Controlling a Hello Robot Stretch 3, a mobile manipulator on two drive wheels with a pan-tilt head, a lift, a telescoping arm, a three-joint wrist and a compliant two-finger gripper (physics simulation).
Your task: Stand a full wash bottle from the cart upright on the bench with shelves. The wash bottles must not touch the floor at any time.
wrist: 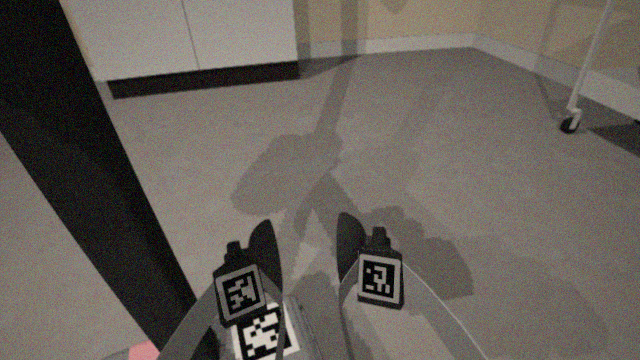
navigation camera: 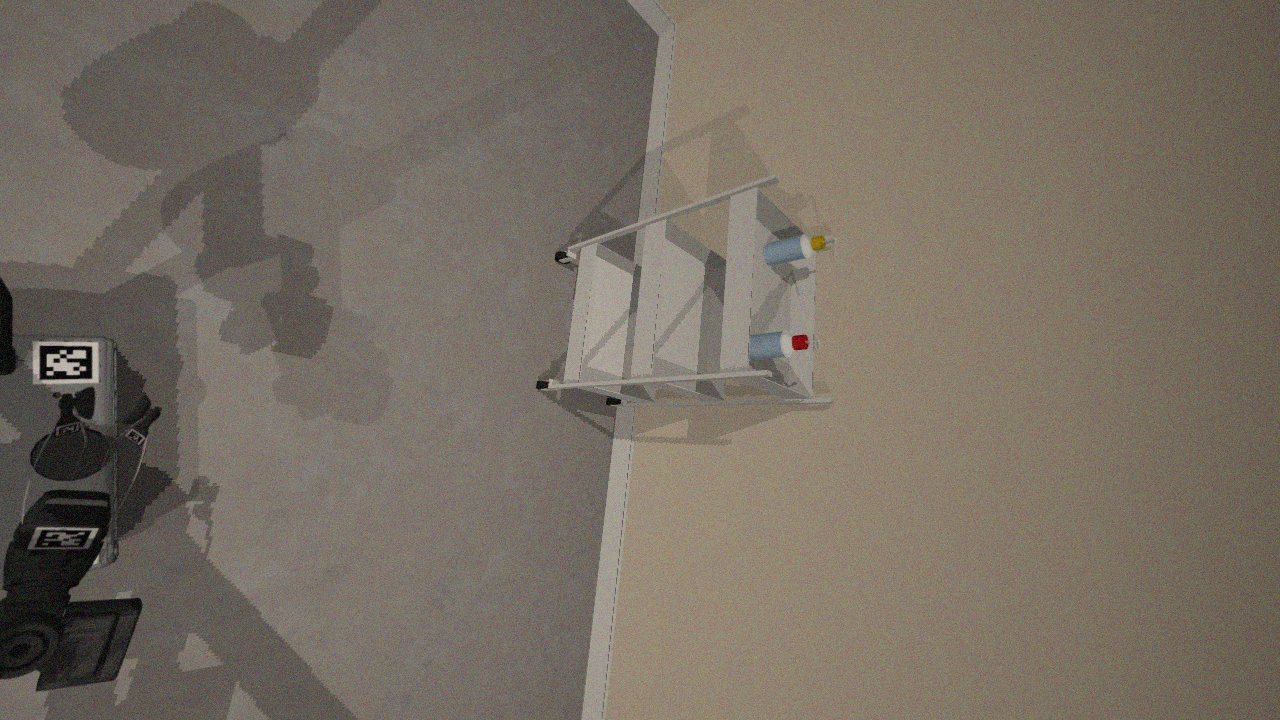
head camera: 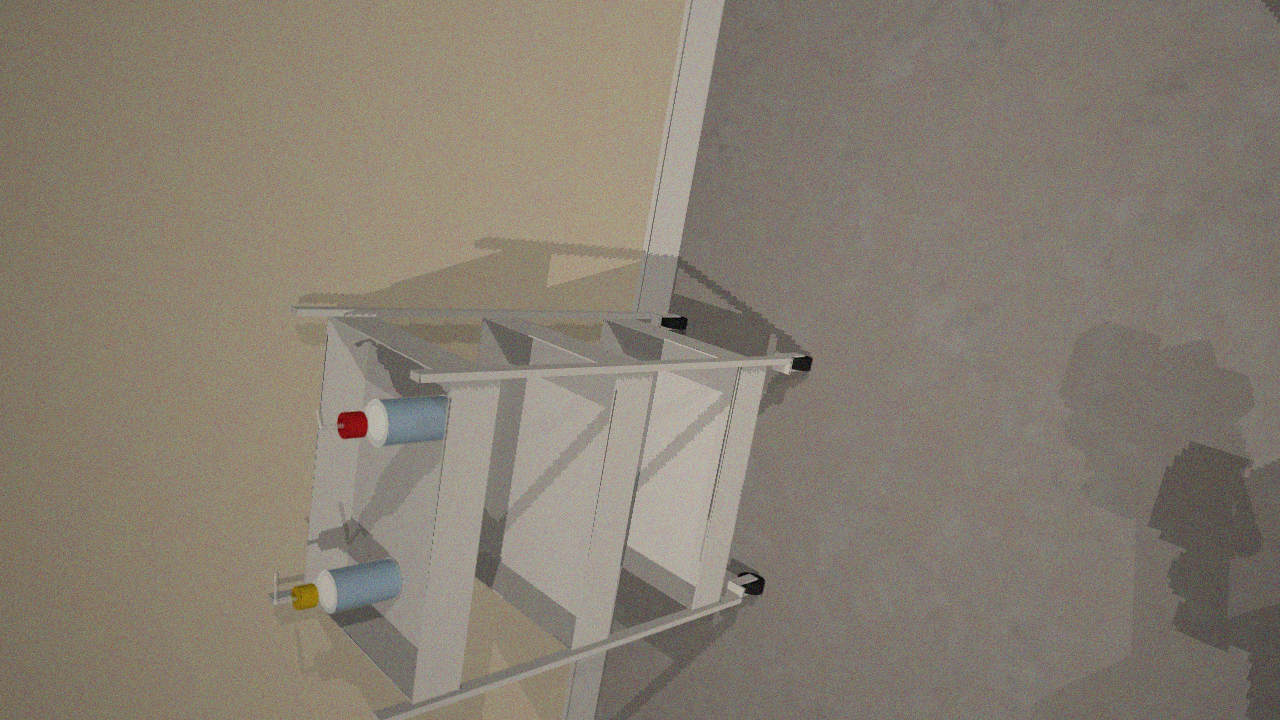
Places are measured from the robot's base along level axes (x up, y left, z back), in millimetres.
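Where they show: gripper, fingertip midpoint: (wrist: 307,241) (navigation camera: 118,393); robot's base at its link origin: (navigation camera: 70,449).
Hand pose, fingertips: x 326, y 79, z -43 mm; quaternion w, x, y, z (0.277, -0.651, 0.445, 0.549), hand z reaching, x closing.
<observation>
Things, the pixels of their top centre, and the offset from my fingertips. "pt": a spot on its surface instead.
- red-capped bottle at its top centre: (head camera: 315,424) (navigation camera: 821,342) dy +39, dx +511, dz -1011 mm
- yellow-capped bottle at its top centre: (head camera: 271,597) (navigation camera: 837,241) dy +281, dx +511, dz -1155 mm
- pale baseboard at a spot on its surface: (head camera: 684,116) pt dy -474, dx -272, dz -1138 mm
The white three-tier cart (head camera: 460,537) (navigation camera: 738,268) (wrist: 587,65) stands on casters by the wall; part of it shows in the wrist view. On its top tier stand two upright wash bottles with light blue bodies and white shoulders: a red-capped bottle (head camera: 411,420) (navigation camera: 767,345) and a yellow-capped bottle (head camera: 362,586) (navigation camera: 787,250). Both look blue up to the shoulder. My gripper (navigation camera: 116,410) (wrist: 307,241) is open with nothing between its fingers, over the robot's base and well away from the cart. The bench with shelves does not show.
A white cabinet (wrist: 240,30) with a dark plinth stands across the floor in the wrist view. A pale baseboard (head camera: 684,116) (navigation camera: 617,501) runs along the wall behind the cart. The robot's black mast (wrist: 75,150) crosses the left of the wrist view.
</observation>
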